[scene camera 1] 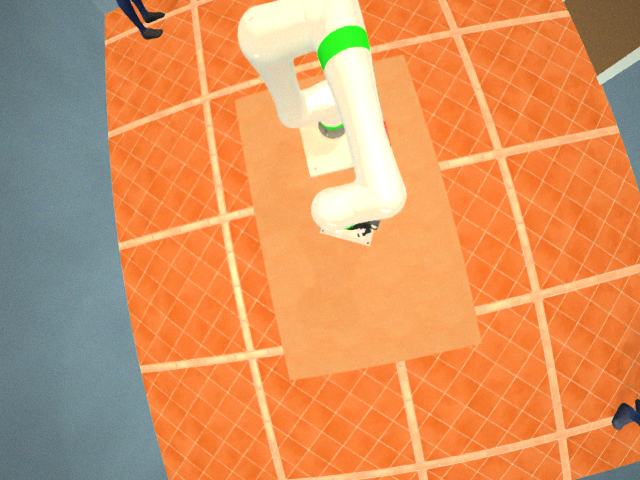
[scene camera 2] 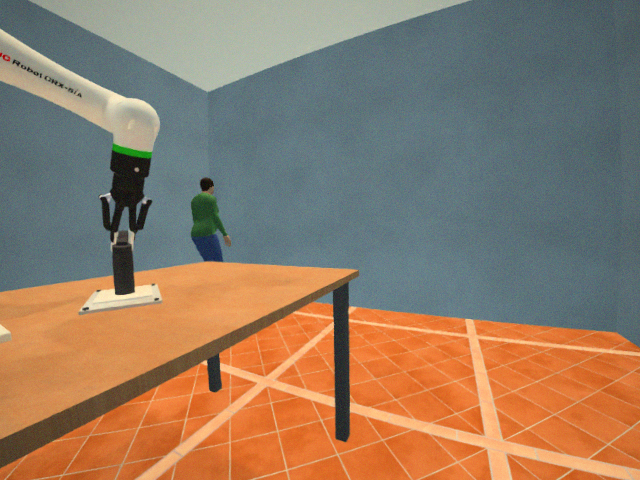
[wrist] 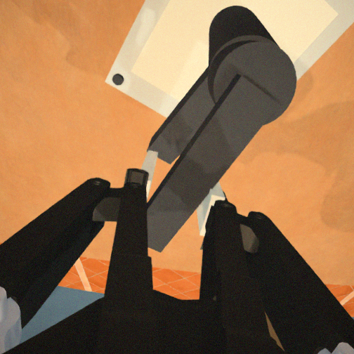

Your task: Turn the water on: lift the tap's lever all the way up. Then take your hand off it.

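Seen in the pictures: gripper, between the fingertips: (scene camera 1: 372,222); arm's base, origin of its link: (scene camera 1: 333,124).
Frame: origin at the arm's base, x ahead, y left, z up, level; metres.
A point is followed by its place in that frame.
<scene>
The dark grey tap (scene camera 2: 123,271) @[x 0.472, y -0.068, z 0.062 m] (wrist: 235,30) stands upright on its pale base plate (scene camera 1: 343,236) @[x 0.542, y -0.089, z -0.007 m] (scene camera 2: 93,304) (wrist: 131,55). In the wrist view, its lever (wrist: 215,145) is tilted up, with a gap showing between it and the spout (wrist: 180,120) below. In scene camera 2, the lever (scene camera 2: 122,237) @[x 0.501, y -0.013, z 0.152 m] shows at the top of the tap. My gripper (scene camera 2: 123,241) @[x 0.522, y 0.038, z 0.110 m] (wrist: 176,172) points down and is shut on the lever, one pale fingertip on each side. In scene camera 1, the arm hides most of the tap and gripper.
The wooden table (scene camera 1: 372,304) @[x 0.880, y -0.036, z -0.015 m] (scene camera 2: 232,304) @[x 0.564, y -0.367, z -0.015 m] carries the tap and the arm's pale mounting plate (scene camera 1: 330,162) @[x 0.183, y -0.061, z 0.000 m]. The white arm (scene camera 1: 369,129) @[x 0.375, y 0.005, z 0.578 m] (scene camera 2: 67,82) @[x 0.370, y -0.038, z 0.528 m] reaches over the table. A person in green (scene camera 2: 205,217) stands beyond the table.
</scene>
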